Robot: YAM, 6 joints.
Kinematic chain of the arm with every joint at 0, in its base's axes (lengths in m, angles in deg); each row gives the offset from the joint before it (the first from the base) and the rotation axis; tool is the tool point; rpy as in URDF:
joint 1: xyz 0 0 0.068 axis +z
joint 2: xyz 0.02 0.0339 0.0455 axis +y
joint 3: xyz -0.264 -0.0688 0 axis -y
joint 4: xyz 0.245 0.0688 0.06 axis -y
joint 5: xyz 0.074 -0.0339 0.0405 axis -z
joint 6: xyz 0.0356 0 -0.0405 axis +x
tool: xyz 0 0 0 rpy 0 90 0
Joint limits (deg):
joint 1: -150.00..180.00
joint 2: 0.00..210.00
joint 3: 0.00..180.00
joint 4: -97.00..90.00
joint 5: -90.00..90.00
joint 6: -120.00..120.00
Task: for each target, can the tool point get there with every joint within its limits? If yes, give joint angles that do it. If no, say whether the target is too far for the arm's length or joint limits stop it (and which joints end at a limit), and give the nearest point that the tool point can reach.
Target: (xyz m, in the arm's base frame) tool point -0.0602 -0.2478 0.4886
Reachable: yes | joints -95.90 79.84 74.65 74.16 75.07 47.75
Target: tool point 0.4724 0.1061 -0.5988
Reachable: no: too far | nearest point 0.3754 0.0843 -0.3538 | short by 0.264 m
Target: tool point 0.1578 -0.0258 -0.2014
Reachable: yes | joints -19.98 181.18 64.00 -19.64 -56.39 -32.41
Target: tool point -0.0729 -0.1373 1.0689
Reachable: no: too far | nearest point -0.0506 -0.0953 0.7331 | short by 0.339 m
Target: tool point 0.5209 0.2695 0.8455
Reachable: no: too far | nearest point 0.3580 0.1852 0.6084 | short by 0.300 m
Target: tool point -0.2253 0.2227 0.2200
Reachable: yes | joints 136.86 88.30 35.52 53.52 13.76 -56.81
